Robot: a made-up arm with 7 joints. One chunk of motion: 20 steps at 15 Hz.
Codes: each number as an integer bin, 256 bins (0 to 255) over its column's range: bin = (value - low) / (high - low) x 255, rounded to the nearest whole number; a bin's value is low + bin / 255 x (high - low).
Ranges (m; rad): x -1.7..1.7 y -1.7..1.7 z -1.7..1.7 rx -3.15..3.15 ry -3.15..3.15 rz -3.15..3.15
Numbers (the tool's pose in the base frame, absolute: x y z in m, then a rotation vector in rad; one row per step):
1: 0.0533 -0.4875 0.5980 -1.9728 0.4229 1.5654
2: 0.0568 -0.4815 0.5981 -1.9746 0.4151 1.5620
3: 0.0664 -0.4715 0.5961 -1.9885 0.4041 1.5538
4: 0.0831 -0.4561 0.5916 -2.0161 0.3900 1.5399
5: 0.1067 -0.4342 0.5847 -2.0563 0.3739 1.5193
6: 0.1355 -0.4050 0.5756 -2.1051 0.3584 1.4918
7: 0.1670 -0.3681 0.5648 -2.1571 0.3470 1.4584
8: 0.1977 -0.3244 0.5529 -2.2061 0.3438 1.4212
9: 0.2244 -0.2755 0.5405 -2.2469 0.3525 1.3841
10: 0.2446 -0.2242 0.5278 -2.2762 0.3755 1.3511
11: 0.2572 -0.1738 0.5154 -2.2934 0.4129 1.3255
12: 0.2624 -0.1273 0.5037 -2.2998 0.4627 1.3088
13: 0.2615 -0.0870 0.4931 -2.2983 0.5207 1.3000
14: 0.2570 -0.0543 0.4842 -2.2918 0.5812 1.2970
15: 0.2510 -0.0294 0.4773 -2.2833 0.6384 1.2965
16: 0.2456 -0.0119 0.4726 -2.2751 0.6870 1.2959
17: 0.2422 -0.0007 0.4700 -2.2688 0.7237 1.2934
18: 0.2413 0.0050 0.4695 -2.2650 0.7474 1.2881
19: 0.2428 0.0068 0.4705 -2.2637 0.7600 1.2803
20: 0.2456 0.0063 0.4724 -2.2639 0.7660 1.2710
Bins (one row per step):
1: 131 91 172 48 145 191
2: 132 91 172 48 144 191
3: 132 92 172 47 144 190
4: 134 93 172 46 143 190
5: 136 95 171 44 143 189
6: 138 97 171 42 142 188
7: 140 100 170 40 142 187
8: 142 103 169 38 141 185
9: 144 107 168 37 142 184
10: 146 111 167 35 143 182
11: 147 114 166 35 144 181
12: 147 118 165 34 146 180
13: 147 121 164 34 149 180
14: 147 123 164 35 151 180
15: 146 125 163 35 153 180
16: 146 127 163 35 155 180
17: 146 127 163 36 157 180
18: 146 128 163 36 158 180
19: 146 128 163 36 158 179
20: 146 128 163 36 159 179

